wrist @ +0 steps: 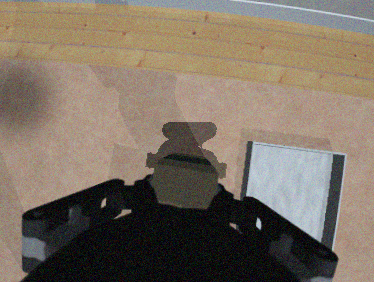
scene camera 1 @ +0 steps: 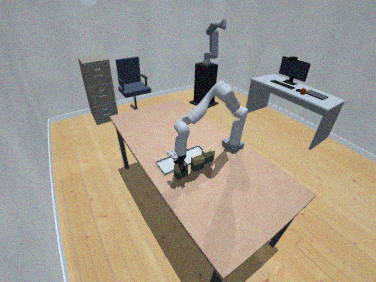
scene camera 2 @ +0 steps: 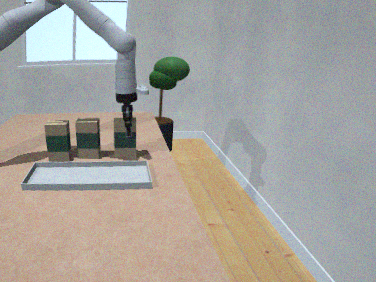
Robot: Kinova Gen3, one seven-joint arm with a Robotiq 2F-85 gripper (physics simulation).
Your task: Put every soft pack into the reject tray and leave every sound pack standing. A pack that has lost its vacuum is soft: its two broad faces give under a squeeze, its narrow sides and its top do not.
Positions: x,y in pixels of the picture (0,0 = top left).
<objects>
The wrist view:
my gripper: 184,183
reject tray: 303,185
</objects>
